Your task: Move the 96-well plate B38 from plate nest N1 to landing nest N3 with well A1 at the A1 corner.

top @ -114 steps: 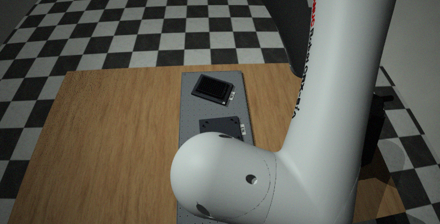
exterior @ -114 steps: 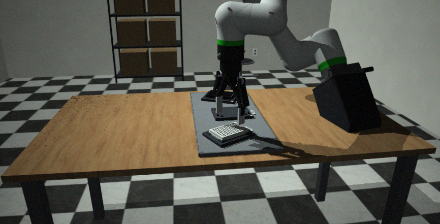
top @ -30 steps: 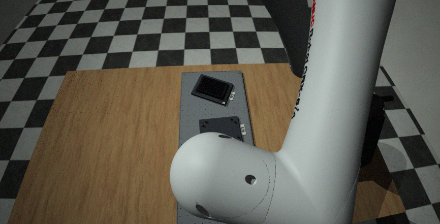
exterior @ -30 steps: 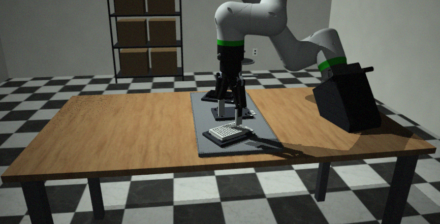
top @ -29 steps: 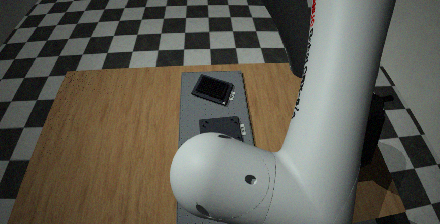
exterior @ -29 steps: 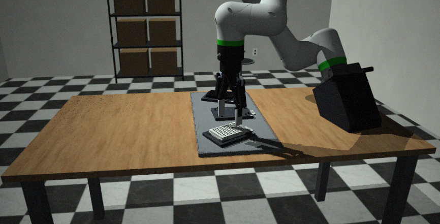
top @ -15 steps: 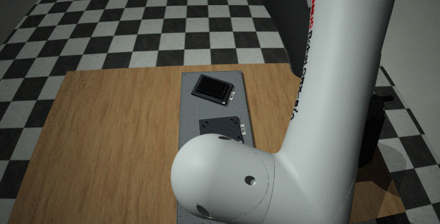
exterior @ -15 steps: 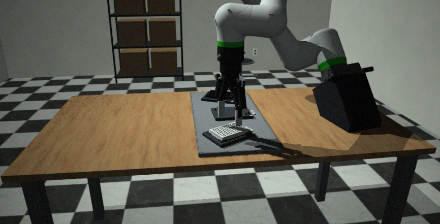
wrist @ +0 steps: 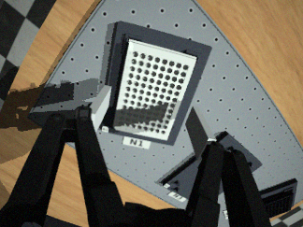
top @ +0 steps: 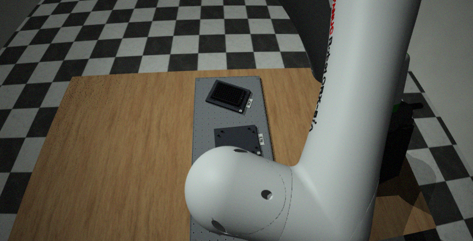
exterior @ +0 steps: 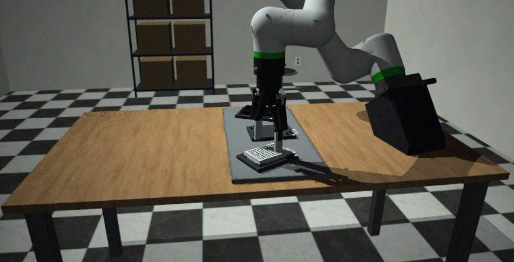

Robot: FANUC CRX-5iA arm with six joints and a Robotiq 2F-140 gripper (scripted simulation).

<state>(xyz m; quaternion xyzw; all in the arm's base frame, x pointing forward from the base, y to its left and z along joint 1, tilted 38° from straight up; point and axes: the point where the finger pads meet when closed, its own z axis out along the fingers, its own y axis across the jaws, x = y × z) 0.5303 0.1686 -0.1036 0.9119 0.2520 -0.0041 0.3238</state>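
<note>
The white 96-well plate B38 lies 50 mm below my hand. Also, from my hand: landing nest N3 (50 mm behind, 210 mm to the right, 70 mm below); plate nest N1 (70 mm below); N1 label (80 mm behind, 50 mm to the right, 70 mm below).
</note>
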